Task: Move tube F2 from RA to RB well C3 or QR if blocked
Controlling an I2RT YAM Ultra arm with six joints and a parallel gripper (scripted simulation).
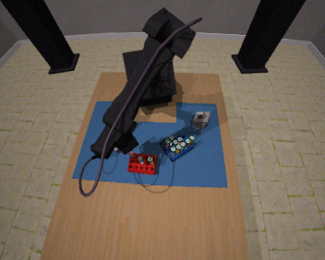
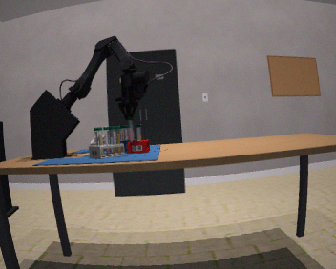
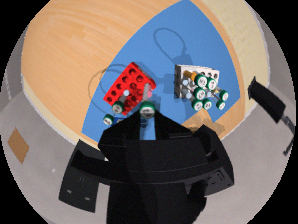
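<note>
The white-capped tube lies 10 mm ahead of my hand, 10 mm to the right of it and 60 mm below it. Also, from my hand: white rack RB (110 mm behind, 100 mm to the right, 130 mm below); blue rack RA (30 mm behind, 220 mm to the left, 130 mm below); red rack QR (40 mm ahead, 40 mm to the left, 130 mm below).
</note>
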